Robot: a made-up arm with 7 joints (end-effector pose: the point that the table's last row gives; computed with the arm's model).
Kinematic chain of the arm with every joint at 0, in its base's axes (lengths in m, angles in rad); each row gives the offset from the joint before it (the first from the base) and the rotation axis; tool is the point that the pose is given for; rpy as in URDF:
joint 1: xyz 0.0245 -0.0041 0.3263 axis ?
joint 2: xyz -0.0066 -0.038 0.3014 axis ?
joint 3: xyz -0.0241 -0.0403 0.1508 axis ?
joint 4: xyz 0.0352 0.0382 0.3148 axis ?
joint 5: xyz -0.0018 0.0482 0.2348 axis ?
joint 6: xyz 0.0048 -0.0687 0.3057 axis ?
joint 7: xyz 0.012 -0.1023 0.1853 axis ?
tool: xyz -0.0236 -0.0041 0.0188 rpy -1.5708 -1.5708 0
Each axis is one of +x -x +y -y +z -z.
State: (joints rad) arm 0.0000 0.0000 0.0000 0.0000 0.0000 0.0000 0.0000
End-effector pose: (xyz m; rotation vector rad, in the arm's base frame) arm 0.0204 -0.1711 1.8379 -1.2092 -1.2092 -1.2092
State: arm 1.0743 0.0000 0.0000 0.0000 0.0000 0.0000 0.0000
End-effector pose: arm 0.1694 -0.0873 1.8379 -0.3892 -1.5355 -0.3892
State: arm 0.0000 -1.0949 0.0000 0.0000 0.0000 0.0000 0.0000
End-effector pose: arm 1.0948 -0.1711 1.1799 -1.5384 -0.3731 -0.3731
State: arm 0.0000 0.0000 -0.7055 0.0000 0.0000 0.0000 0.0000
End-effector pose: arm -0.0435 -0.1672 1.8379 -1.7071 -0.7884 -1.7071
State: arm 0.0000 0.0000 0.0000 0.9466 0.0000 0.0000 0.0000
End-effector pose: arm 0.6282 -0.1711 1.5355 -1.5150 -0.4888 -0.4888
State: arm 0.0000 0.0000 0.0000 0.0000 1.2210 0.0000 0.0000
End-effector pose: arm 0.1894 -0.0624 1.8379 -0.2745 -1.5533 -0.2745
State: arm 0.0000 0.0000 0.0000 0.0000 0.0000 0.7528 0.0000
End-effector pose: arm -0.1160 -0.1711 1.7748 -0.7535 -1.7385 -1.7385
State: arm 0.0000 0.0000 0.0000 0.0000 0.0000 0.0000 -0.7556
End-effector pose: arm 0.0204 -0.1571 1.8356 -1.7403 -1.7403 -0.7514
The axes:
joint 1: +z
joint 2: -y
joint 3: +z
joint 4: +y
joint 5: +z
joint 6: -y
joint 7: +x

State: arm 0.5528 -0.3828 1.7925 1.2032 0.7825 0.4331 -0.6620
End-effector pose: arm -0.1790 0.6324 1.2921 0.8929 -1.0184 1.4880
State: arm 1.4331 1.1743 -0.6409 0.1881 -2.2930 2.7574 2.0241
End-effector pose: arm -0.1972 -0.7284 1.0704 0.6082 -2.1476 -1.7704
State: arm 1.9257 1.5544 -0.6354 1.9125 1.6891 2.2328 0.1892
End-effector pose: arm 0.3768 -0.0337 0.8670 0.8067 1.3401 -0.5213
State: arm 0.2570 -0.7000 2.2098 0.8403 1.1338 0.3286 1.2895
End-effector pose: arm 0.1379 0.5273 1.5084 0.0392 0.8462 1.9751
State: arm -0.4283 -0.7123 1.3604 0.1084 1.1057 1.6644 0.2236
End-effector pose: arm 0.7305 -0.2789 1.2438 1.3171 0.0107 -1.2715
